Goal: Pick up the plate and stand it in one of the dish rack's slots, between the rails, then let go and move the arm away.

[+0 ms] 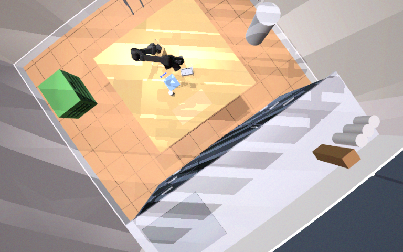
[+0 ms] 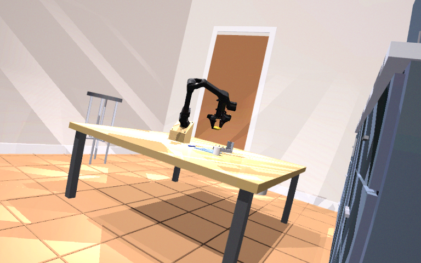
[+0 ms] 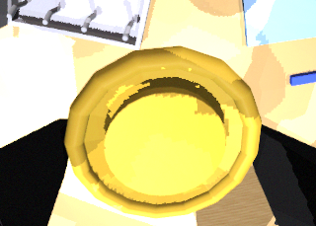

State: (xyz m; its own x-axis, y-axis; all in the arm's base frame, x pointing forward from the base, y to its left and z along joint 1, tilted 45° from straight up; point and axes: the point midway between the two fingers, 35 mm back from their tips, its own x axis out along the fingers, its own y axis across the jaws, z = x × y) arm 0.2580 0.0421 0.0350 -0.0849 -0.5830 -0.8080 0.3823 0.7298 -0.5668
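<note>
Right now my gripper tip is 13 cm above the dish rack, 7 cm to the right of it and 6 cm short of it. Round my gripper tip: blue mat 15 cm below, 14 cm to the right, 3 cm ahead; then white mug 22 cm to the right, 13 cm below, 13 cm ahead; then yellow plate 1 cm above.
</note>
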